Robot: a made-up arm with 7 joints. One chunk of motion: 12 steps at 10 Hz.
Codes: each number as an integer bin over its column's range. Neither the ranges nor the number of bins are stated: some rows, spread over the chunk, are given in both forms.
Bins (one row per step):
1: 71 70 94 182 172 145 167
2: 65 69 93 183 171 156 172
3: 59 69 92 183 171 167 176
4: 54 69 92 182 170 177 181
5: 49 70 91 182 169 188 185
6: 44 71 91 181 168 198 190
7: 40 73 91 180 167 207 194
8: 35 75 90 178 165 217 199
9: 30 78 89 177 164 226 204
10: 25 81 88 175 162 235 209
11: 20 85 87 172 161 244 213
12: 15 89 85 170 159 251 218
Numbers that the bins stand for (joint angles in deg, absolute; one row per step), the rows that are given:
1: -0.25 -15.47 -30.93 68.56 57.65 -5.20 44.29
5: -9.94 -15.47 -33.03 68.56 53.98 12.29 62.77
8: -16.10 -12.03 -33.73 63.22 49.08 24.08 77.15
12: -24.91 -2.41 -37.24 52.52 41.73 37.91 96.66
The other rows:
2: -2.89 -16.16 -31.63 69.90 56.42 -0.73 49.42
3: -5.53 -16.16 -32.33 69.90 56.42 3.75 53.53
4: -7.74 -16.16 -32.33 68.56 55.20 7.81 58.66
6: -12.14 -14.78 -33.03 67.23 52.75 16.36 67.90
7: -13.90 -13.41 -33.03 65.89 51.53 20.02 72.01
9: -18.31 -9.97 -34.44 61.88 47.85 27.74 82.28
10: -20.51 -7.91 -35.14 59.20 45.40 31.41 87.41
11: -22.71 -5.16 -35.84 55.19 44.18 35.07 91.52

